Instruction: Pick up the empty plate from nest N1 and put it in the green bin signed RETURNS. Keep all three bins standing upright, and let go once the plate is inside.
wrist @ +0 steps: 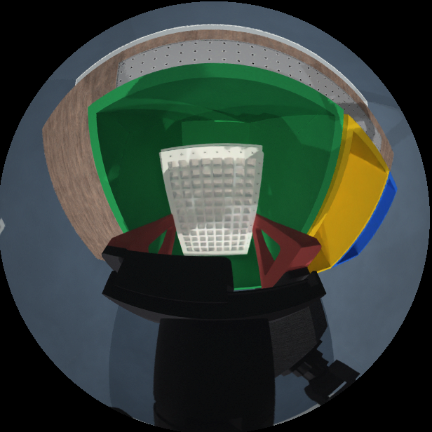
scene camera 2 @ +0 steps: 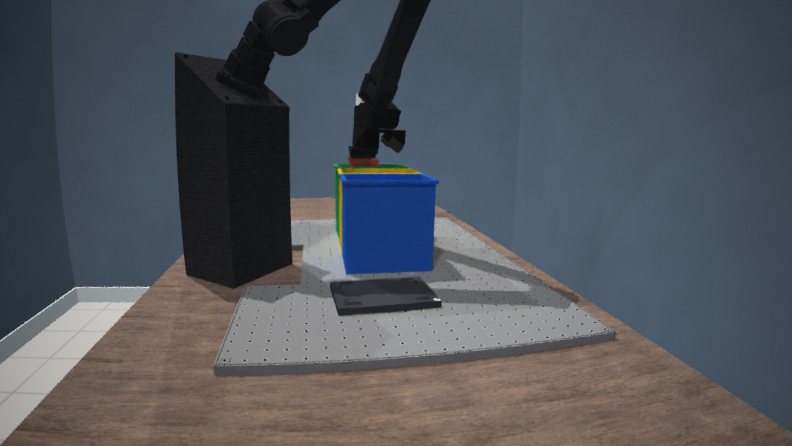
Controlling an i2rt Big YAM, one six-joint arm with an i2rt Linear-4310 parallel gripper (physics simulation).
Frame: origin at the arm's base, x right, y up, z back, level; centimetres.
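Seen in the pictures: arm's base at its link origin: [scene camera 2: 240,80].
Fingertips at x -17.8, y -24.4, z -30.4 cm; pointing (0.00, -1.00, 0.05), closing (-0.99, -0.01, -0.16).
Note:
Pixels of each thing's top centre, then the offset from my fingertips to it. "pt": a spot on its surface instead. Level surfaces: height alone.
- green bin at a spot on its surface: [scene camera 2: 336,204] pt dx -1.5, dy -5.0, dz +6.2 cm
- yellow bin at a spot on its surface: [scene camera 2: 387,171] pt dx +8.7, dy +4.4, dz -4.2 cm
- blue bin at its top centre: [scene camera 2: 386,176] dx +26.8, dy +5.2, dz +2.5 cm
- dark flat block at its top centre: [scene camera 2: 382,289] dx +44.4, dy -11.3, dz +9.0 cm
- grey perforated board at its surface level: dy -12.8 cm
- wooden table at its surface level: dy -14.1 cm
My gripper [wrist: 213,217] is shut on the white plate [wrist: 212,195], a rectangular plate with a grid of square wells, held between the red fingers. The plate is inside the outline of the green bin's opening in the wrist view; its exact depth cannot be told. The green bin [wrist: 217,71] [scene camera 2: 336,204] stands upright below the gripper, mostly hidden behind the other bins in the scene view. The yellow bin [wrist: 357,185] [scene camera 2: 387,171] and the blue bin [wrist: 382,220] [scene camera 2: 387,227] stand upright beside it. In the scene view the fingertips are hidden behind the bins' rims. Nest N1 cannot be made out.
A dark flat block [scene camera 2: 385,295] lies on the grey perforated board [scene camera 2: 310,343] [wrist: 200,52] in front of the blue bin. The tall black pedestal [scene camera 2: 232,182] bearing the arm stands left of the bins. The board lies on the wooden table [scene camera 2: 332,409] [wrist: 75,175].

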